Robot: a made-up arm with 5 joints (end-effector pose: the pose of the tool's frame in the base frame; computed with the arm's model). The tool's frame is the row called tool.
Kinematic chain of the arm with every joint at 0, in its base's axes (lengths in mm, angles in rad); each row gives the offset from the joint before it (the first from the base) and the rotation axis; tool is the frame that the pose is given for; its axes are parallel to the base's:
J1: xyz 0 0 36 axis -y
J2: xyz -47 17 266 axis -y
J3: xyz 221 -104 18 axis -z
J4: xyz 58 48 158 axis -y
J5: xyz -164 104 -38 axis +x
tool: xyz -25 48 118
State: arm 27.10 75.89 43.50 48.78 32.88
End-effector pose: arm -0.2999 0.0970 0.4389 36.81 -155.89 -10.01
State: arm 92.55 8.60 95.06 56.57 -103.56
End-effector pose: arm -0.3120 -0.1570 0.4480 10.74 19.21 -143.34
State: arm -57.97 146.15 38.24 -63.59 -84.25
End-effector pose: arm -0.1015 0.1855 0.5449 -45.52 -11.35 -23.04
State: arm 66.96 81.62 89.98 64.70 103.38
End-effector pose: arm -0.4726 -0.0810 0.2281 -18.60 115.57 -28.55
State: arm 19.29 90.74 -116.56 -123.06 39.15
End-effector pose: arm -0.4086 0.0686 0.1867 -67.93 -8.92 -47.40
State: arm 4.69 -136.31 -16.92 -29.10 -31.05
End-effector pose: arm 0.1153 0.1302 0.0504 10.66 147.30 56.30
